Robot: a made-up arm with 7 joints.
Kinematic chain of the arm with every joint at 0, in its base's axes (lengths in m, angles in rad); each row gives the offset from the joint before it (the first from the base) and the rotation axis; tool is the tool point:
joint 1: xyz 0 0 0 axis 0 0.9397 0.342
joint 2: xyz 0 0 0 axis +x
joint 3: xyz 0 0 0 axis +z
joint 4: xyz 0.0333 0 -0.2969 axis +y
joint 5: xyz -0.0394 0 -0.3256 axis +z
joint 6: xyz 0 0 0 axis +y
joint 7: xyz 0 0 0 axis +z
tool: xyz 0 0 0
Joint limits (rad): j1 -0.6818..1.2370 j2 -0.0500..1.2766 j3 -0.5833..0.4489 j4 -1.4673..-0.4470 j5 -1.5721..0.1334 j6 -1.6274..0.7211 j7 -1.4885..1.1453
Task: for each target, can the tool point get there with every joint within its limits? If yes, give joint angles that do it. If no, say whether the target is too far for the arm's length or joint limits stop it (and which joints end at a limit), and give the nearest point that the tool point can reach.
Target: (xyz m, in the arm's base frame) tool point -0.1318 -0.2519 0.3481
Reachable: no: joint limits stop it (at a limit: joint 1, joint 2, joint 3, joint 4) | nearest point 0.3959 -0.2965 -0.1293 | short by 0.713 m
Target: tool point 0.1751 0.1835 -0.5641
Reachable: yes | joints -0.0126 0.2471 0.2351 -0.5581 -1.4210 0.1334 -0.8641
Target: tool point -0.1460 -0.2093 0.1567
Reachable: no: joint limits stop it (at a limit: joint 1, joint 2, joint 3, joint 4) | nearest point -0.1539 -0.1784 -0.4537 | short by 0.611 m
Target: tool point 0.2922 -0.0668 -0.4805
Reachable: yes | joints 0.0053 0.0549 -0.3074 -1.1187 -0.3565 0.3621 -0.2691
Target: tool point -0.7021 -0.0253 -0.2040
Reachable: no: too far | nearest point -0.5359 0.0316 -0.3165 | short by 0.209 m
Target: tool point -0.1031 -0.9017 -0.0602
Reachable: no: too far | nearest point 0.3959 -0.2965 -0.1293 | short by 0.787 m
